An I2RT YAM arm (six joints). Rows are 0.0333 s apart.
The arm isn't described. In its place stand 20 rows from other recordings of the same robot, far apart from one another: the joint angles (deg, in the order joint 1, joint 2, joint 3, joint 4, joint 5, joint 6), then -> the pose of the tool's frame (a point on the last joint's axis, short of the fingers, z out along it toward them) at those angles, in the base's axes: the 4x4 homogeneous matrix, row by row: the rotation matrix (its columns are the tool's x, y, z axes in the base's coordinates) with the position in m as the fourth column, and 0 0 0 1 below.
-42.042 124.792 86.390 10.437 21.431 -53.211 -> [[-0.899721 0.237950 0.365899 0.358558], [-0.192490 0.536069 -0.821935 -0.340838], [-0.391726 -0.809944 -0.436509 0.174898], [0 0 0 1]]
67.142 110.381 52.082 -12.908 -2.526 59.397 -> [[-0.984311 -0.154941 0.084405 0.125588], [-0.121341 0.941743 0.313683 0.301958], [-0.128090 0.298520 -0.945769 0.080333], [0 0 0 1]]
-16.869 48.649 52.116 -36.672 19.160 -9.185 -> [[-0.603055 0.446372 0.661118 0.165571], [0.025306 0.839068 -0.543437 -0.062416], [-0.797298 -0.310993 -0.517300 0.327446], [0 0 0 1]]
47.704 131.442 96.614 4.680 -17.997 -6.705 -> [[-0.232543 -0.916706 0.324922 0.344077], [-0.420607 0.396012 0.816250 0.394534], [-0.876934 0.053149 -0.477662 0.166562], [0 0 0 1]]
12.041 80.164 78.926 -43.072 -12.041 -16.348 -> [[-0.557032 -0.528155 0.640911 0.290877], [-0.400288 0.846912 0.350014 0.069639], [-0.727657 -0.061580 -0.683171 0.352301], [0 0 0 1]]
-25.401 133.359 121.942 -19.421 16.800 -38.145 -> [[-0.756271 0.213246 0.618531 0.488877], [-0.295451 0.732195 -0.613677 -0.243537], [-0.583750 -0.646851 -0.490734 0.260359], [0 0 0 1]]
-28.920 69.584 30.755 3.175 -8.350 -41.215 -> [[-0.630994 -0.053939 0.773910 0.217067], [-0.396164 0.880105 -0.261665 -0.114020], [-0.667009 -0.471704 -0.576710 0.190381], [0 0 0 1]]
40.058 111.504 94.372 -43.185 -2.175 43.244 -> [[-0.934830 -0.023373 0.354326 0.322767], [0.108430 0.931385 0.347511 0.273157], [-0.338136 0.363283 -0.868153 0.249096], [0 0 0 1]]
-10.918 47.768 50.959 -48.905 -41.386 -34.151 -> [[-0.407016 -0.652103 0.639609 0.155823], [-0.350438 0.758130 0.549938 -0.006087], [-0.843523 -0.000309 -0.537093 0.310425], [0 0 0 1]]
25.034 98.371 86.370 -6.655 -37.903 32.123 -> [[-0.703429 -0.575292 0.417405 0.359764], [0.134549 0.468863 0.872963 0.192159], [-0.697915 0.670229 -0.252406 0.349778], [0 0 0 1]]
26.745 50.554 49.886 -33.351 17.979 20.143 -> [[-0.537783 -0.015319 0.842944 0.172252], [0.095782 0.992251 0.079140 0.074499], [-0.837625 0.123300 -0.532149 0.314163], [0 0 0 1]]
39.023 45.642 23.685 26.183 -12.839 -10.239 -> [[0.196063 -0.763362 0.615498 0.145350], [-0.064182 0.616345 0.784857 0.127982], [-0.978489 -0.193386 0.071848 0.274308], [0 0 0 1]]
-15.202 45.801 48.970 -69.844 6.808 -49.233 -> [[-0.810140 -0.471541 0.348312 0.115231], [-0.559160 0.800024 -0.217489 -0.035685], [-0.176103 -0.370959 -0.911799 0.275809], [0 0 0 1]]
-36.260 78.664 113.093 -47.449 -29.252 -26.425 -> [[-0.221486 0.037487 0.974443 0.202702], [-0.319068 0.941473 -0.108742 -0.127108], [-0.921488 -0.334998 -0.196562 0.536690], [0 0 0 1]]
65.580 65.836 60.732 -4.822 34.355 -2.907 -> [[-0.044705 -0.524835 0.850029 0.127079], [-0.199731 0.838396 0.507148 0.231293], [-0.978830 -0.147106 -0.142306 0.374513], [0 0 0 1]]
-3.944 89.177 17.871 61.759 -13.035 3.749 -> [[-0.175237 -0.143736 0.973977 0.258685], [0.075934 0.984365 0.158931 -0.009786], [-0.981594 0.101808 -0.161583 0.146605], [0 0 0 1]]
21.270 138.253 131.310 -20.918 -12.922 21.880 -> [[-0.604547 -0.336778 0.721875 0.522247], [0.154439 0.839479 0.520983 0.211844], [-0.781455 0.426444 -0.455493 0.268430], [0 0 0 1]]
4.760 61.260 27.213 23.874 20.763 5.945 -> [[-0.147086 0.286911 0.946598 0.235489], [0.084935 0.957135 -0.276908 0.006945], [-0.985470 0.039670 -0.165150 0.238577], [0 0 0 1]]
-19.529 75.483 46.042 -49.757 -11.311 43.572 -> [[-0.468674 0.850491 0.238768 0.206933], [0.883366 0.452142 0.123418 -0.065988], [-0.002991 0.268762 -0.963202 0.193922], [0 0 0 1]]
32.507 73.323 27.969 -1.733 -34.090 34.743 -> [[-0.944578 -0.278179 0.174325 0.182865], [-0.042278 0.629670 0.775711 0.140190], [-0.325554 0.725349 -0.606533 0.158464], [0 0 0 1]]
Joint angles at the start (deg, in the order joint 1, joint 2, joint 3, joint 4, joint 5, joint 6):
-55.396 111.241 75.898 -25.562 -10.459 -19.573
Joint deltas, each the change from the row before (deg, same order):
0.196 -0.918 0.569 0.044 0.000 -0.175
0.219 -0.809 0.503 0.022 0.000 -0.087
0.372 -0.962 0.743 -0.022 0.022 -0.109
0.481 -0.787 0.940 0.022 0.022 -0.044
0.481 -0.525 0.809 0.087 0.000 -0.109
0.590 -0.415 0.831 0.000 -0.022 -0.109
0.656 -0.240 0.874 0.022 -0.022 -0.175
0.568 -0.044 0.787 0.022 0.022 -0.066
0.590 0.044 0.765 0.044 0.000 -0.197
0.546 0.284 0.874 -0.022 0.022 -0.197
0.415 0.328 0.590 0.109 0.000 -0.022
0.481 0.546 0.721 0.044 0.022 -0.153
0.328 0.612 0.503 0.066 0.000 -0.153
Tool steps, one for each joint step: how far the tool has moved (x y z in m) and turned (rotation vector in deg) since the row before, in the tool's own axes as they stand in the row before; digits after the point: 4 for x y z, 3 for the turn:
-0.0058 0.0008 -0.0071 0.404 -1.422 -0.620
-0.0052 0.0010 -0.0062 0.326 -1.241 -0.513
-0.0071 0.0018 -0.0077 0.375 -1.564 -0.722
-0.0081 0.0021 -0.0071 0.327 -1.635 -0.750
-0.0069 0.0022 -0.0051 0.189 -1.344 -0.748
-0.0068 0.0029 -0.0043 0.036 -1.202 -0.795
-0.0068 0.0033 -0.0032 -0.049 -1.110 -0.885
-0.0056 0.0027 -0.0018 -0.054 -0.830 -0.651
-0.0053 0.0029 -0.0011 -0.123 -0.763 -0.777
-0.0049 0.0024 0.0001 -0.144 -0.572 -0.704
-0.0032 0.0019 0.0011 -0.147 -0.387 -0.394
-0.0032 0.0022 0.0022 -0.225 -0.248 -0.545
-0.0015 0.0014 0.0031 -0.236 0.002 -0.385

